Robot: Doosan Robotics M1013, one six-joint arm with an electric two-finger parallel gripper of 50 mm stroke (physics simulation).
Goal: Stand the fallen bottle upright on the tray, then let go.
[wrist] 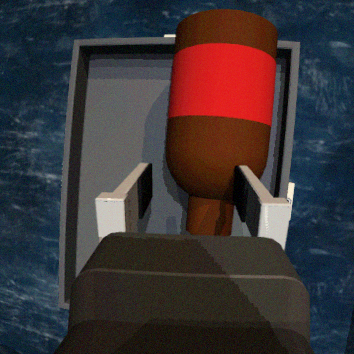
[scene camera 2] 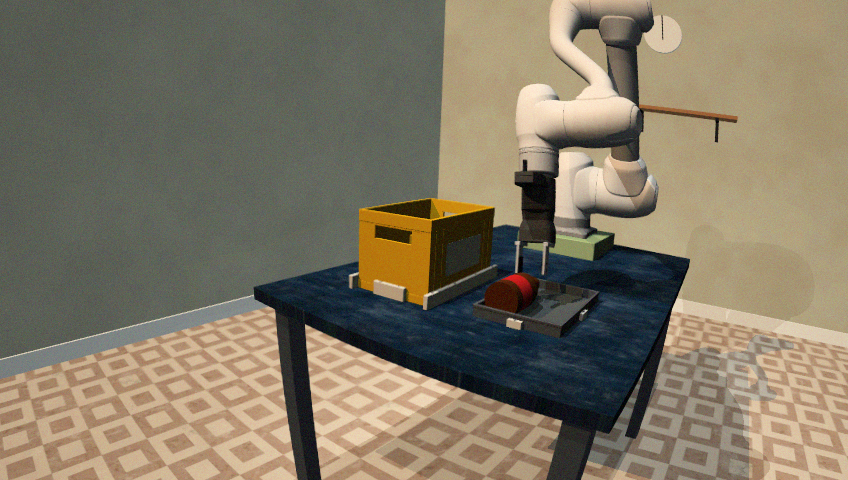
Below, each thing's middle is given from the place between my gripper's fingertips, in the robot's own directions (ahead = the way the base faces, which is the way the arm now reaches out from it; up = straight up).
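Scene:
Pale rail (scene camera 2: 439, 296): 1 cm behind my hand, 16 cm to the right of it, 6 cm below it. Brown bottle (scene camera 2: 514, 293): 3 cm ahead of my hand, 1 cm to the right of it, 3 cm below it.

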